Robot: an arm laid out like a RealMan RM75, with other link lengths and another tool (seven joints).
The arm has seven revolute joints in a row. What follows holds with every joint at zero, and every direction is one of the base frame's.
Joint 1 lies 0.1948 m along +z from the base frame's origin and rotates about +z.
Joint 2 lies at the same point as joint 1 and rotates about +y.
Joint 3 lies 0.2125 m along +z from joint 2 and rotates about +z.
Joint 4 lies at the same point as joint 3 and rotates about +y.
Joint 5 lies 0.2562 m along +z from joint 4 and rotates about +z.
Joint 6 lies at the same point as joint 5 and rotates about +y.
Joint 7 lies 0.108 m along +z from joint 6 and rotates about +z.
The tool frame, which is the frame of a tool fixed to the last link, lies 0.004 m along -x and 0.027 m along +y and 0.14 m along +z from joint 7; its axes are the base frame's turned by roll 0, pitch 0.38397 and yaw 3.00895 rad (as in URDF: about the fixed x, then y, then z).
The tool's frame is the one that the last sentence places.
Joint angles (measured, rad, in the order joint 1, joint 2, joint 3, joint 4, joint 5, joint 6, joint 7), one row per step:
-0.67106 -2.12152 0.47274 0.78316 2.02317 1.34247 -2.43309
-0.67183 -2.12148 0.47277 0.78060 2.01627 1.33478 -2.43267
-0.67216 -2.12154 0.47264 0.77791 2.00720 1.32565 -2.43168
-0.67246 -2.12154 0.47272 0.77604 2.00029 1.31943 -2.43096
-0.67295 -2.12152 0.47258 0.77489 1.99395 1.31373 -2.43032
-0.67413 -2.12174 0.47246 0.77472 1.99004 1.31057 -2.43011
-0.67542 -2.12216 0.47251 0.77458 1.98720 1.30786 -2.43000
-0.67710 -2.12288 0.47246 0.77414 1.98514 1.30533 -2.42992
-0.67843 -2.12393 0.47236 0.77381 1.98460 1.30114 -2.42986
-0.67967 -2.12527 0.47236 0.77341 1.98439 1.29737 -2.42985
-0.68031 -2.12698 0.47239 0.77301 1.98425 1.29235 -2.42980
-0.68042 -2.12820 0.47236 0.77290 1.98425 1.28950 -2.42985
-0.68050 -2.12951 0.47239 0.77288 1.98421 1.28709 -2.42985
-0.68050 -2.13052 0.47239 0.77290 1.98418 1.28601 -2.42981
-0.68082 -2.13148 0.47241 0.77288 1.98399 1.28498 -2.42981
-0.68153 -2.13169 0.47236 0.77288 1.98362 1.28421 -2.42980
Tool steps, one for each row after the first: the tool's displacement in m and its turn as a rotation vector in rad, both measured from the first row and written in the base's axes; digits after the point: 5 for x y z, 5 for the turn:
0.00015 0.00179 0.00100 0.00725 -0.00441 0.00378
0.00018 0.00388 0.00243 0.01675 -0.01005 0.00841
0.00035 0.00535 0.00351 0.02349 -0.01438 0.01133
0.00060 0.00680 0.00472 0.03021 -0.01818 0.01373
0.00131 0.00779 0.00552 0.03431 -0.02068 0.01405
0.00203 0.00860 0.00598 0.03727 -0.02254 0.01409
0.00286 0.00933 0.00610 0.03934 -0.02429 0.01395
0.00310 0.01017 0.00597 0.04164 -0.02447 0.01549
0.00336 0.01085 0.00558 0.04316 -0.02475 0.01691
0.00320 0.01158 0.00510 0.04526 -0.02480 0.01973
0.00302 0.01194 0.00476 0.04634 -0.02497 0.02164
0.00293 0.01219 0.00436 0.04714 -0.02526 0.02318
0.00295 0.01225 0.00401 0.04727 -0.02569 0.02388
0.00314 0.01235 0.00369 0.04742 -0.02628 0.02424
0.00346 0.01261 0.00373 0.04803 -0.02655 0.02402

